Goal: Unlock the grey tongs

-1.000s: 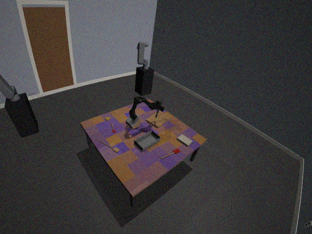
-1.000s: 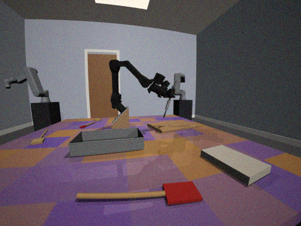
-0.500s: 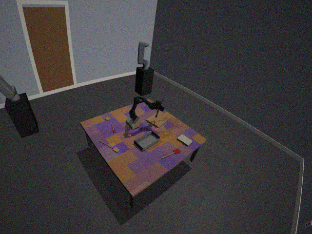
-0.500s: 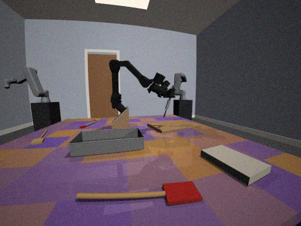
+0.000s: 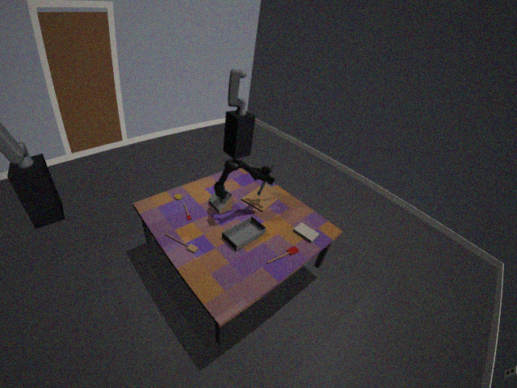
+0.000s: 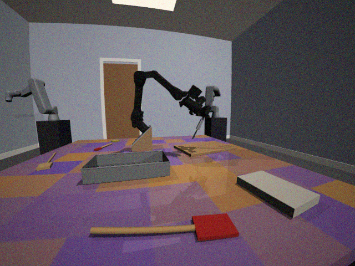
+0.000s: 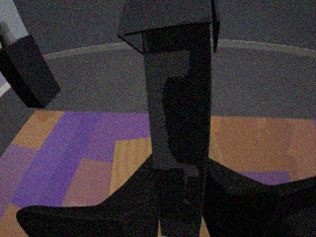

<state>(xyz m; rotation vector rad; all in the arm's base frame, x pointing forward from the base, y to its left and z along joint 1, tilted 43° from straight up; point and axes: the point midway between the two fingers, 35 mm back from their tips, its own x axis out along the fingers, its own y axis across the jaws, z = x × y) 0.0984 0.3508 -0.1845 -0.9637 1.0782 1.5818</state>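
Now: the wooden board 2 cm to the right of my gripper tip and 20 cm below it. The rest, counted from my gripper tip: roasting tin 29 cm ahead, 46 cm to the right, 18 cm below; white block 55 cm ahead, 2 cm to the right, 20 cm below; red spatula 62 cm ahead, 32 cm to the right, 20 cm below.
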